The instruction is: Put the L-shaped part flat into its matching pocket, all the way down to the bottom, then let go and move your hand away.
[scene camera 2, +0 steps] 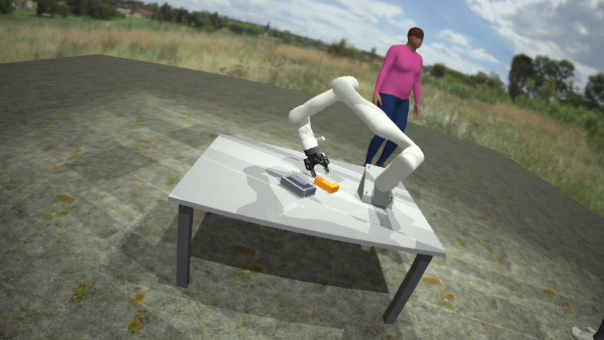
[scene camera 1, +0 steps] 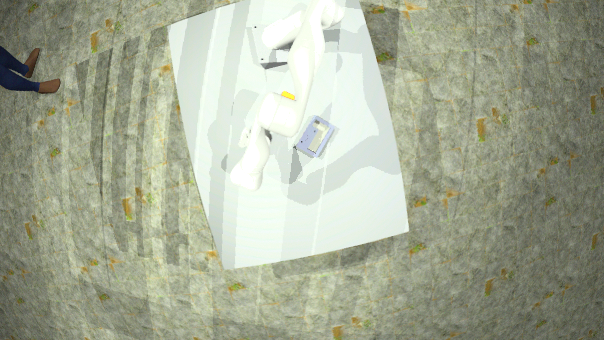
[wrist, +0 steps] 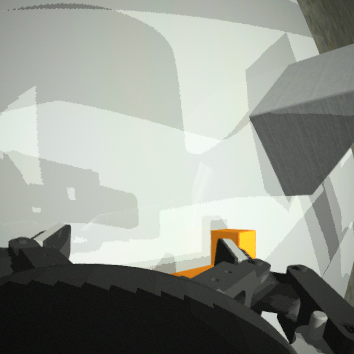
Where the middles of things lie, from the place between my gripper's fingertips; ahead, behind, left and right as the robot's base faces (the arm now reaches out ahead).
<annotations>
I see the orange L-shaped part (wrist: 244, 238) 3 cm behind my hand, 7 cm to the left of it and 1 cm below it. From my hand the other things lie so: grey pocket block (scene camera 1: 315, 136) (10 cm ahead, 16 cm to the left, 1 cm below).
</annotations>
